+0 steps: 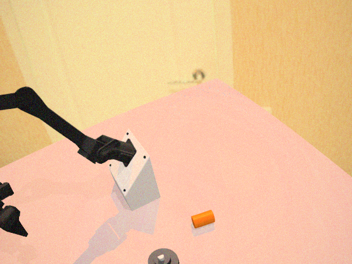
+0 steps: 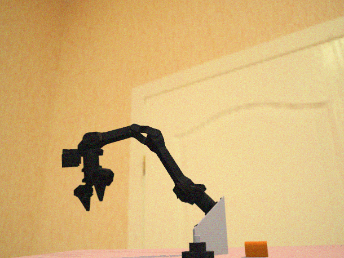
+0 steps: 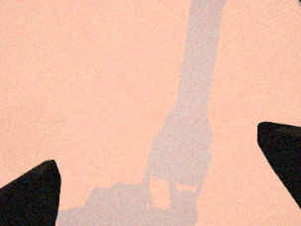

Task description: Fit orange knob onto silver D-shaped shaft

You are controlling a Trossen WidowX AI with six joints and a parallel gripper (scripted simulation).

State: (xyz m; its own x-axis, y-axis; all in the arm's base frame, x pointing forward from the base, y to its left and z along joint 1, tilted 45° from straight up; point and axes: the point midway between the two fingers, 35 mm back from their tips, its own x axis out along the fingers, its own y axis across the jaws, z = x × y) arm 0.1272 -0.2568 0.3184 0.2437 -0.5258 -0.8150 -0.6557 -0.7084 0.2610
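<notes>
Now: the orange knob 490 mm to the left of my gripper tip, 140 mm below it and 110 mm ahead of it. Round my gripper tip: round pedestal: 340 mm to the left, 170 mm ahead, 130 mm below.
</notes>
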